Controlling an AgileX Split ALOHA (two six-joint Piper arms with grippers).
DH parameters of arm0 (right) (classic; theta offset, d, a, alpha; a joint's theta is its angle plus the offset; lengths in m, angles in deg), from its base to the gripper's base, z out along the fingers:
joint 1: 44.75 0.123 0 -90
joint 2: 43.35 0 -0.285 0
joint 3: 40.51 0 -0.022 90
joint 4: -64.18 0.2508 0 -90
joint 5: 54.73 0 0.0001 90
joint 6: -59.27 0.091 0 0
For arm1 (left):
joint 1: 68.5 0.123 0 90
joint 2: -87.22 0 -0.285 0
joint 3: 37.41 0 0.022 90
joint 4: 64.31 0.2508 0 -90
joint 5: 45.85 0 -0.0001 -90
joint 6: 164.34 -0.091 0 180
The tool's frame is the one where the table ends.
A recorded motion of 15 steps. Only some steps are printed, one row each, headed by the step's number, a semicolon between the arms.
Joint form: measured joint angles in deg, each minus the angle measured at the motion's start. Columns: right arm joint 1, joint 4, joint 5, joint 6, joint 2, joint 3; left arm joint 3, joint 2, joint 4, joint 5, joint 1, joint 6.
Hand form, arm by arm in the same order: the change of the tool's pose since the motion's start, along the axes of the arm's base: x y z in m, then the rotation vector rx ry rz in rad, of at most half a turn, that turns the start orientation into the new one. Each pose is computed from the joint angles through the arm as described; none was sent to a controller.
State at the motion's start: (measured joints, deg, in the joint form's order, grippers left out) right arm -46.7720 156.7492 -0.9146 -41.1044 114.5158 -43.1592; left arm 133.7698 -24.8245 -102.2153 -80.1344 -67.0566 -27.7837
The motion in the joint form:
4: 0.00 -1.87 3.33 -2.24 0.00 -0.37; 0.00 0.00 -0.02 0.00 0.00 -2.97
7: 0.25 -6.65 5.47 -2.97 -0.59 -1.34; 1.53 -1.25 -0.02 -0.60 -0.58 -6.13
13: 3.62 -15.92 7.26 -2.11 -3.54 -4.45; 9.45 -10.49 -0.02 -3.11 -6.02 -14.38
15: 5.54 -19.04 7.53 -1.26 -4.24 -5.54; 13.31 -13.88 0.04 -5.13 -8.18 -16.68
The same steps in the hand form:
4: -0.0022 0.0031 0.0039 0.0273 -0.0413 0.0738; 0.0000 0.0000 0.0000 0.0251 -0.0173 -0.0416
7: -0.0035 0.0066 0.0104 0.0212 -0.0764 0.1763; 0.0056 -0.0042 -0.0013 0.0483 -0.0330 -0.1017
13: 0.0002 0.0304 0.0360 -0.0303 -0.1575 0.3863; 0.0341 -0.0451 -0.0299 0.0951 -0.0323 -0.3381
15: -0.0006 0.0436 0.0423 -0.0522 -0.1726 0.4615; 0.0437 -0.0635 -0.0379 0.0995 -0.0320 -0.4282

